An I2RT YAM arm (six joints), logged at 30 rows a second.
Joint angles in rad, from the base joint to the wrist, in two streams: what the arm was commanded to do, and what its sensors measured. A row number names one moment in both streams.
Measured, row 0:
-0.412 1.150 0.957 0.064 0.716 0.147
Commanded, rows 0 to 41:
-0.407 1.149 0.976 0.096 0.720 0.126
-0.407 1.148 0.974 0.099 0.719 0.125
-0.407 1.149 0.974 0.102 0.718 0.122
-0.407 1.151 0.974 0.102 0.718 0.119
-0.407 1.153 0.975 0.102 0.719 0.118
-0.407 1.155 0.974 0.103 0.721 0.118
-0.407 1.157 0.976 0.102 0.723 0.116
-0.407 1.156 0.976 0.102 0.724 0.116
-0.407 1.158 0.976 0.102 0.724 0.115
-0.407 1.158 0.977 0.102 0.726 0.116
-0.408 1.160 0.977 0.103 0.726 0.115
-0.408 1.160 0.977 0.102 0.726 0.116
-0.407 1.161 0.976 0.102 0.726 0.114
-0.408 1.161 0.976 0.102 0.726 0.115
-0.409 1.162 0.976 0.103 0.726 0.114
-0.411 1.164 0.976 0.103 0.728 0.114
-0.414 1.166 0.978 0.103 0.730 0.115
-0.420 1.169 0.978 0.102 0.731 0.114
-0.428 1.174 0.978 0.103 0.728 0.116
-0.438 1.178 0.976 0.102 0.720 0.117
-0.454 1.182 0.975 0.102 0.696 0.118
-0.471 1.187 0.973 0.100 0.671 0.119
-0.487 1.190 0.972 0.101 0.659 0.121
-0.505 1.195 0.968 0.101 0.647 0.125
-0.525 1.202 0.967 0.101 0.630 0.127
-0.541 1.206 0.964 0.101 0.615 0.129
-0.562 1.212 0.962 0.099 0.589 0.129
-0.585 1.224 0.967 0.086 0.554 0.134
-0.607 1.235 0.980 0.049 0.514 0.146
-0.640 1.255 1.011 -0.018 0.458 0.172
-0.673 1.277 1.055 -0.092 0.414 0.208
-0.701 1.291 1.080 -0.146 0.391 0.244
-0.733 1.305 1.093 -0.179 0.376 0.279
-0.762 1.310 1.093 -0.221 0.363 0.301
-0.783 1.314 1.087 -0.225 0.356 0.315
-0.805 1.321 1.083 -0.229 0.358 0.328
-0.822 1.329 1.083 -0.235 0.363 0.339
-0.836 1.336 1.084 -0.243 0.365 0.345
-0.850 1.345 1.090 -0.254 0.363 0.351
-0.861 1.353 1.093 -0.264 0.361 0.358
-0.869 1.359 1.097 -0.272 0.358 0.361
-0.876 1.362 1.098 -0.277 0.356 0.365
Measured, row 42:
-0.862 1.347 1.068 -0.206 0.391 0.316
